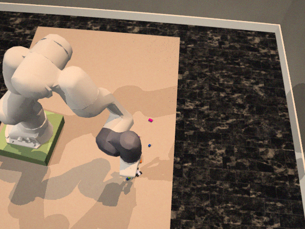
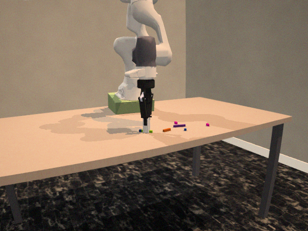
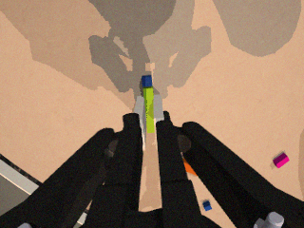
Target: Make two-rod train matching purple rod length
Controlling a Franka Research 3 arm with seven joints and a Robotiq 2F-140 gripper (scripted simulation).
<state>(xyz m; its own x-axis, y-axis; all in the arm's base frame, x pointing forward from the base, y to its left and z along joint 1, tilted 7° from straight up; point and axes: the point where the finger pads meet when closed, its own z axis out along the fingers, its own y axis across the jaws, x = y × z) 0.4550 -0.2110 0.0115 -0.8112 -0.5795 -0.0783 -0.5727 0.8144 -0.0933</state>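
Now: the lime rod 3 cm below my hand. From my hand the other things lie so: orange rod: 4 cm ahead, 8 cm to the left, 3 cm below; purple rod: 2 cm ahead, 18 cm to the left, 3 cm below.
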